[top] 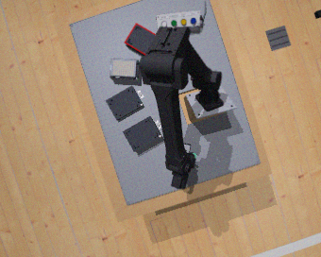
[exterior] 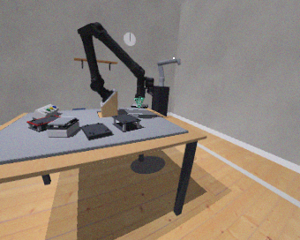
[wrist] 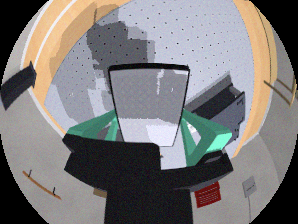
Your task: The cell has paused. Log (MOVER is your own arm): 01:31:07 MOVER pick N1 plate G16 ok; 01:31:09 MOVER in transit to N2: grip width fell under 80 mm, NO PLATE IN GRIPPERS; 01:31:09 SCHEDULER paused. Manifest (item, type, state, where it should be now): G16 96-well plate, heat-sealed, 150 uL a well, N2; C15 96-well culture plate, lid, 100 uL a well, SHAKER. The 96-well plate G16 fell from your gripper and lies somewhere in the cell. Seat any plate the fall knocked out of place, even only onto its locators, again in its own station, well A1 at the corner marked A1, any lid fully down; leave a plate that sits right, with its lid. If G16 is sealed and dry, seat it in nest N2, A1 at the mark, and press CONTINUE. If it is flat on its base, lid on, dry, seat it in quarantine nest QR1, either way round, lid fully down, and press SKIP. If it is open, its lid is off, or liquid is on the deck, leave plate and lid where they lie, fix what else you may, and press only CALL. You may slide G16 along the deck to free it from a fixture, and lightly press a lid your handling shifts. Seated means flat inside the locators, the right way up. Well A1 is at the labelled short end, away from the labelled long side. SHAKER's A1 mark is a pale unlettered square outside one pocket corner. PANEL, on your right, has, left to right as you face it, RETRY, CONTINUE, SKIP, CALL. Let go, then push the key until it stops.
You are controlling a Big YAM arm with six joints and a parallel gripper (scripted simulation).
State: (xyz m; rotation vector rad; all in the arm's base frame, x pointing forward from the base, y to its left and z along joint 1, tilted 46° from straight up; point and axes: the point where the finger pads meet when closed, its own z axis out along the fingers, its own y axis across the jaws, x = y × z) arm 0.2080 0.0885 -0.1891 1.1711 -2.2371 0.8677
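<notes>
The plate G16 lies right at my hand. The rest, counted from my hand: red-framed nest (4 cm behind, 62 cm to the right, 7 cm below); then lidded plate (11 cm ahead, 51 cm to the right, 4 cm below).
</notes>
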